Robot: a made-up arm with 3 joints.
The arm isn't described. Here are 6 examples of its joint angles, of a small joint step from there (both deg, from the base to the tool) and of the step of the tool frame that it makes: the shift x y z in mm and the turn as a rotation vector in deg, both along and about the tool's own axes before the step.
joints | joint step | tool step
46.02 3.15 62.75 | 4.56 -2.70 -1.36 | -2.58 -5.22 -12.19 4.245 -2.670 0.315
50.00 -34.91 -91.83 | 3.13 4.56 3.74 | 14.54 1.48 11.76 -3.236 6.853 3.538
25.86 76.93 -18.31 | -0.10 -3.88 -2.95 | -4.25 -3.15 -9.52 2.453 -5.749 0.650
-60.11 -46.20 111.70 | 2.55 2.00 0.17 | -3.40 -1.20 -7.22 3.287 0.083 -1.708
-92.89 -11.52 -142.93 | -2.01 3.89 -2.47 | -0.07 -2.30 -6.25 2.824 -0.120 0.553
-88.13 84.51 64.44 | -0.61 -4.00 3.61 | 5.44 -2.96 -0.24 0.339 0.821 2.684
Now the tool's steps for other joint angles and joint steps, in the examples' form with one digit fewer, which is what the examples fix.
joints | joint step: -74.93 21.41 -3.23 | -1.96 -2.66 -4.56
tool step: 0.3 -3.7 -7.9 1.23 -6.80 3.16
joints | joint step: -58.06 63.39 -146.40 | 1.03 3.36 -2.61
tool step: 3.7 -2.3 -1.6 1.18 0.63 1.88
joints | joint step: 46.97 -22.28 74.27 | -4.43 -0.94 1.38
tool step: 8.2 2.1 10.0 -3.67 2.04 2.68
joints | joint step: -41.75 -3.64 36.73 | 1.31 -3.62 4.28
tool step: 2.7 -3.7 -3.6 2.50 1.98 0.86
